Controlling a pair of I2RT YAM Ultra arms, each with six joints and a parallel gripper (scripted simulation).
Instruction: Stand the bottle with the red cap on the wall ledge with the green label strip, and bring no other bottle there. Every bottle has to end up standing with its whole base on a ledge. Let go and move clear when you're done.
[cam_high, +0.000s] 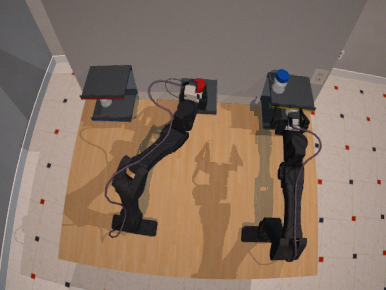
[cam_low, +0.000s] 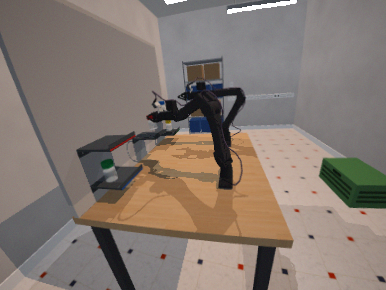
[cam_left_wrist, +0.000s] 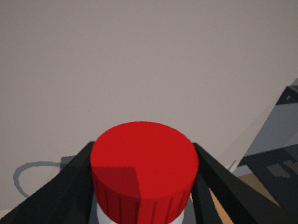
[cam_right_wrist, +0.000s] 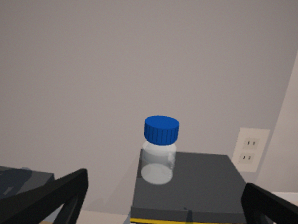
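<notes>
Now: the red-capped bottle 33 cm to the left of my right hand, 14 cm below it and 13 cm ahead of it. The rest, counted from my right hand: yellow-capped bottle 28 cm below, 19 cm ahead, 11 cm to the right; blue-capped bottle 18 cm ahead, 9 cm below; green-capped bottle 77 cm to the left, 28 cm below, 17 cm ahead.
</notes>
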